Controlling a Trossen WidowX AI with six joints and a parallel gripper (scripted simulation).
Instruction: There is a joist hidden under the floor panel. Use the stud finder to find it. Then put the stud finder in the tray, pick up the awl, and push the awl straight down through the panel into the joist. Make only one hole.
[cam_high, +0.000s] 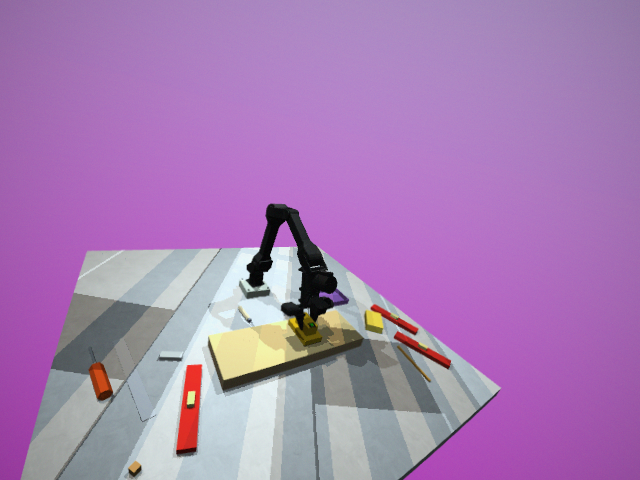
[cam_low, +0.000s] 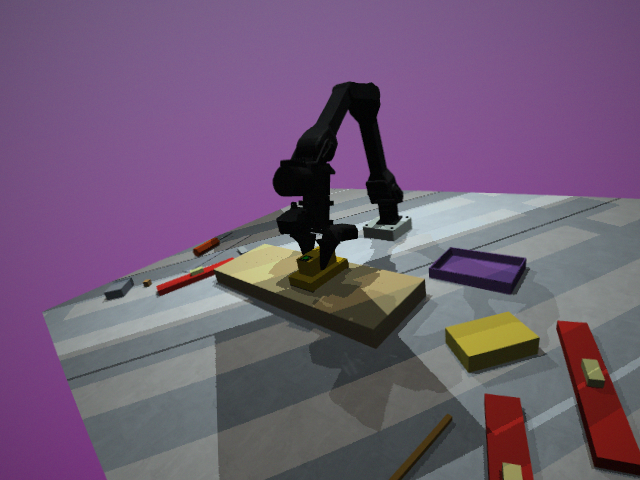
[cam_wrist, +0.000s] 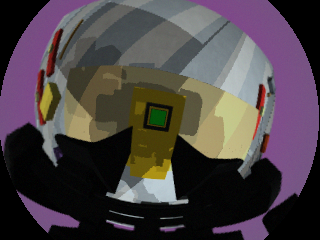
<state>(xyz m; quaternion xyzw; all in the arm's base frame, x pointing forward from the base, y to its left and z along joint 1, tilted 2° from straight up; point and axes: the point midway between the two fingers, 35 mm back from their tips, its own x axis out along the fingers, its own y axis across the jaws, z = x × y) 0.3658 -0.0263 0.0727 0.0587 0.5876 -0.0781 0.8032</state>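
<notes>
Right now my gripper tip is 160 mm past the purple tray, 300 mm to the right of it and 50 mm above it. From my gripper tip the other things lie so: yellow stud finder (10 mm ahead, 20 mm above); yellow block (70 mm ahead, 350 mm to the left, 50 mm below); awl (200 mm behind, 110 mm to the right, 60 mm below).
</notes>
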